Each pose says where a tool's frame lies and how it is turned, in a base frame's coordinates. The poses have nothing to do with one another.
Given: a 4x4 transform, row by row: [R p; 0 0 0 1], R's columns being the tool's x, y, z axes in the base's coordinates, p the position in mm. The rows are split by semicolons.
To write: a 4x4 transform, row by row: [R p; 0 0 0 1], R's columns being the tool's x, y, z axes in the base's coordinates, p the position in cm. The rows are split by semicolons. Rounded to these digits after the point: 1 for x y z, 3 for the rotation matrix.
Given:
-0.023 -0.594 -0.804 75; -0.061 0.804 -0.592 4; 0.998 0.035 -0.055 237; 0 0 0 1
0.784 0.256 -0.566 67; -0.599 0.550 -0.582 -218; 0.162 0.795 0.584 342; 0 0 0 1
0.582 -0.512 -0.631 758; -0.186 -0.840 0.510 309; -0.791 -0.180 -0.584 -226; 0 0 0 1
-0.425 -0.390 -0.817 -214; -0.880 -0.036 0.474 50; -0.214 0.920 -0.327 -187; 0 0 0 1
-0.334 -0.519 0.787 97; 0.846 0.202 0.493 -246; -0.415 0.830 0.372 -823; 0 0 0 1
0.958 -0.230 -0.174 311; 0.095 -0.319 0.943 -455; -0.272 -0.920 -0.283 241; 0 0 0 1
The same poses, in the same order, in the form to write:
-0.023 -0.594 -0.804 7.5; -0.061 0.804 -0.592 0.4; 0.998 0.035 -0.055 23.7; 0 0 0 1
0.784 0.256 -0.566 6.7; -0.599 0.550 -0.582 -21.8; 0.162 0.795 0.584 34.2; 0 0 0 1
0.582 -0.512 -0.631 75.8; -0.186 -0.840 0.510 30.9; -0.791 -0.180 -0.584 -22.6; 0 0 0 1
-0.425 -0.390 -0.817 -21.4; -0.880 -0.036 0.474 5.0; -0.214 0.920 -0.327 -18.7; 0 0 0 1
-0.334 -0.519 0.787 9.7; 0.846 0.202 0.493 -24.6; -0.415 0.830 0.372 -82.3; 0 0 0 1
0.958 -0.230 -0.174 31.1; 0.095 -0.319 0.943 -45.5; -0.272 -0.920 -0.283 24.1; 0 0 0 1

